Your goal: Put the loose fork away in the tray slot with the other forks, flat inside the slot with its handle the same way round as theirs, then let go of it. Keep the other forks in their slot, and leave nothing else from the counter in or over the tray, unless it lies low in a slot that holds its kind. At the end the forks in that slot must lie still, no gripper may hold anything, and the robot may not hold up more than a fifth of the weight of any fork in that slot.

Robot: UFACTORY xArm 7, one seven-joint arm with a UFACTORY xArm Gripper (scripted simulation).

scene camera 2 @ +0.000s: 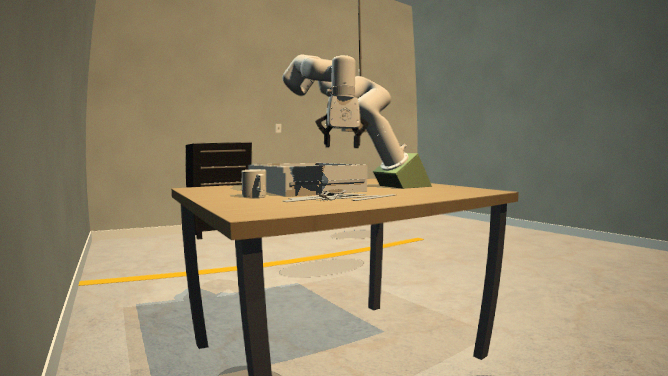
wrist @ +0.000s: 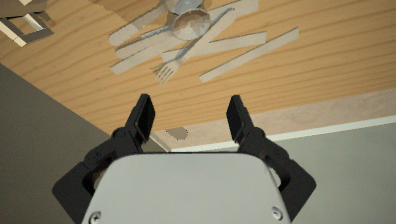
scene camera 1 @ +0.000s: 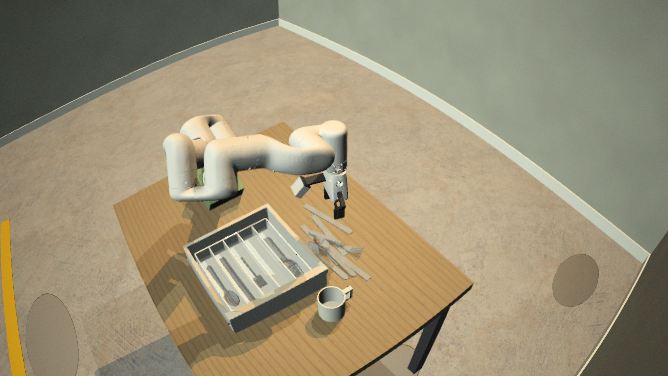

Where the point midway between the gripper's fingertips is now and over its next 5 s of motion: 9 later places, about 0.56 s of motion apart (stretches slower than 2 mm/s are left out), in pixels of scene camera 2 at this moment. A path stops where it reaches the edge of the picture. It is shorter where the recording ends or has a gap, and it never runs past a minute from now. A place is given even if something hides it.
My gripper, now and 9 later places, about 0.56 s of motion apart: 342,147; 340,159; 341,168; 341,172; 341,175; 341,181; 341,187; 341,188; 341,191; 341,196
